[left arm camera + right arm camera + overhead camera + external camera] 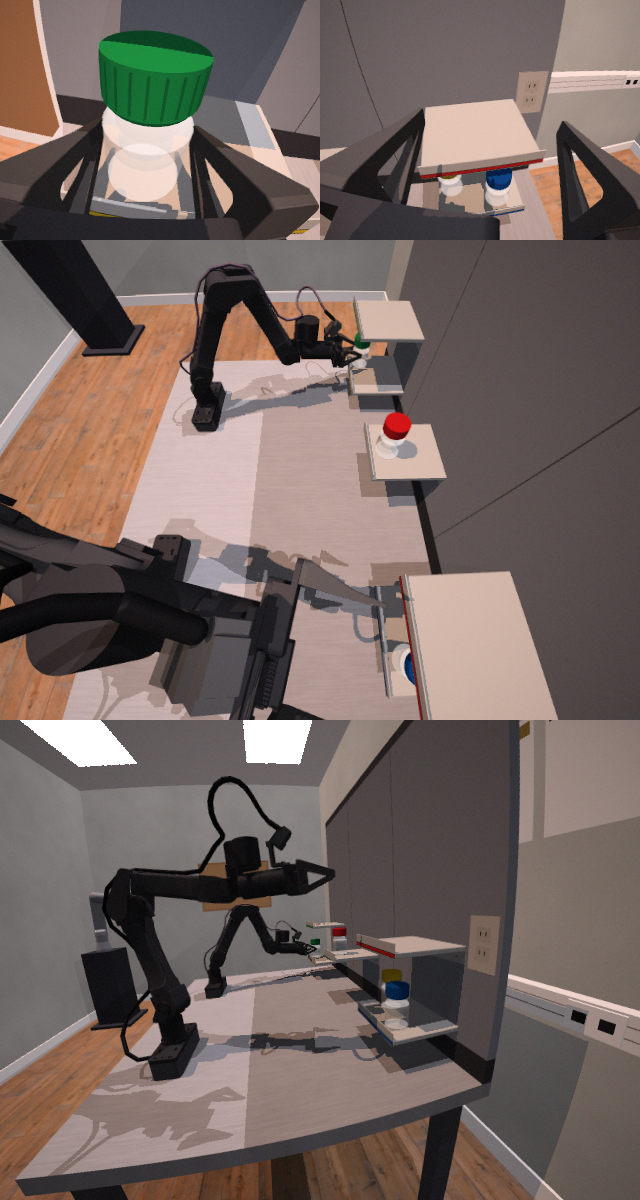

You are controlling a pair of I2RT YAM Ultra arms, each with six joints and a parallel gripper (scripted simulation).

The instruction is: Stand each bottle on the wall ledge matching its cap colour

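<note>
Right now the red-capped bottle is 130 mm ahead of my right hand, 390 mm to the left of it and 210 mm below it. Also, from my right hand: grey wall panel 280 mm ahead, 400 mm to the left; blue-capped bottle 130 mm ahead, 50 mm to the right, 310 mm below; yellow-capped bottle 180 mm ahead, 50 mm to the left, 310 mm below.
Right now my left hand is 10 mm short of the green-capped bottle and 10 mm above it. Round my left hand: grey wall panel 430 mm to the right, 290 mm above, 170 mm ahead; then red-capped bottle 450 mm to the right, 90 mm above, 20 mm ahead; then yellow-capped bottle 780 mm to the right, 70 mm ahead, 10 mm below.
</note>
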